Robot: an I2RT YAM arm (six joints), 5 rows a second.
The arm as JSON. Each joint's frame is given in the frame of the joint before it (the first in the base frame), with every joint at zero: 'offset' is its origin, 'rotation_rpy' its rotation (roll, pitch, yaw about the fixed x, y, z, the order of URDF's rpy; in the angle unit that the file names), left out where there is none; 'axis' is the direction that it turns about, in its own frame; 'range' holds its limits. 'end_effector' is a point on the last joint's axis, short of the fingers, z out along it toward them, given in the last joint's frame.
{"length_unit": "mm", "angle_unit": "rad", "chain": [
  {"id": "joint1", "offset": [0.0, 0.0, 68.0], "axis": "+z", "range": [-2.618, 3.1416]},
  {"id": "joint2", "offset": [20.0, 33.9, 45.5], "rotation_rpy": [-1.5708, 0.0, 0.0], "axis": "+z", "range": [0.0, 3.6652]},
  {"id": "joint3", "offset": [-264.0, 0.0, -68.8], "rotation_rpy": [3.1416, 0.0, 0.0], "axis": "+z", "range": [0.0, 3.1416]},
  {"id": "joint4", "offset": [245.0, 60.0, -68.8], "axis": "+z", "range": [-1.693, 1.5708]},
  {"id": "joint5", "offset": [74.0, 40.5, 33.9], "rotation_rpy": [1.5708, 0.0, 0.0], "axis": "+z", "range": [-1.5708, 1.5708]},
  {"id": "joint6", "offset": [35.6, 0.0, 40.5], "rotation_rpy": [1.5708, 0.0, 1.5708], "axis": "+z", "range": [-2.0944, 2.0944]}
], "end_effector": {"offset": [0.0, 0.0, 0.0], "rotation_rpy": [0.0, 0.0, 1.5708]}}
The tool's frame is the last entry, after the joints.
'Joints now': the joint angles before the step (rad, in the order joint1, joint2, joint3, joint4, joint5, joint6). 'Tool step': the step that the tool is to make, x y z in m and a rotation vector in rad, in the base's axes. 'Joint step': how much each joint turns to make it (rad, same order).
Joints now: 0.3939 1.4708 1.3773 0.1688 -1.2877 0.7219
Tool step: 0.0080 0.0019 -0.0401 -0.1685 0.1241 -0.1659
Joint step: 0.0031 0.0224 -0.0002 -0.3771 0.1820 -0.2348
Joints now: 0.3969 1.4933 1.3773 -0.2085 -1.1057 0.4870
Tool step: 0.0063 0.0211 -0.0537 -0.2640 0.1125 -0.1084
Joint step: 0.0622 0.0902 0.0000 -0.2573 0.2422 -0.1599
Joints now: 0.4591 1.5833 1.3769 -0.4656 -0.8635 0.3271
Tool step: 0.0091 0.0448 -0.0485 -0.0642 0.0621 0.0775
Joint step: 0.0965 0.1494 -0.0002 0.0562 0.0313 -0.0106
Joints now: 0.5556 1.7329 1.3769 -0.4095 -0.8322 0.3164
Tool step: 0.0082 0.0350 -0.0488 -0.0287 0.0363 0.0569
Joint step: 0.0623 0.1476 0.0002 0.1025 0.0065 0.0017
